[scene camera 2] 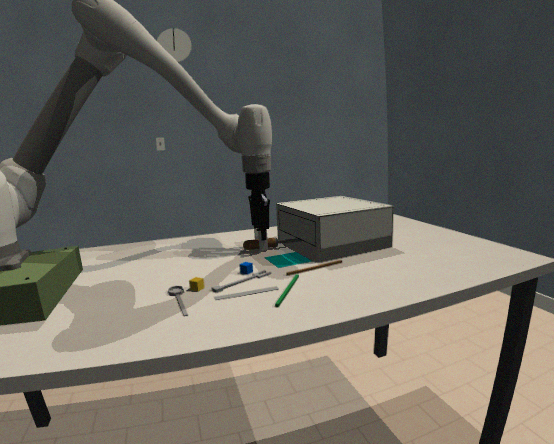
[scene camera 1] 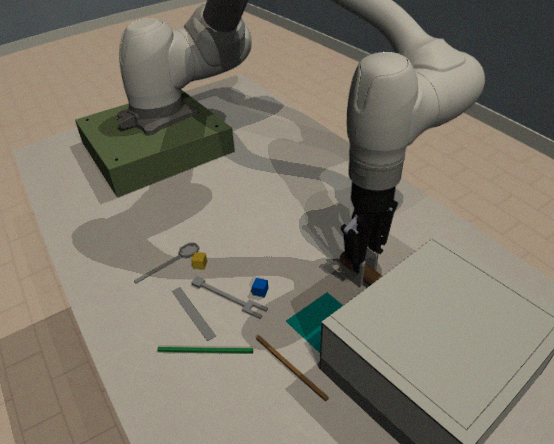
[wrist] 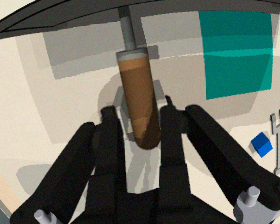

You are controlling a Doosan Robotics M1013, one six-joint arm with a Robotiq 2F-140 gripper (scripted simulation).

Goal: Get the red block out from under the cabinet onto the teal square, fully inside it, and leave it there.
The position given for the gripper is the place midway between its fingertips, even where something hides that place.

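Note:
A teal square [wrist: 234,45] is part of the scene, and so is the gripper, which appears in scene camera 1 [scene camera 1: 363,276], in scene camera 2 [scene camera 2: 261,248] and in the wrist view [wrist: 140,93].

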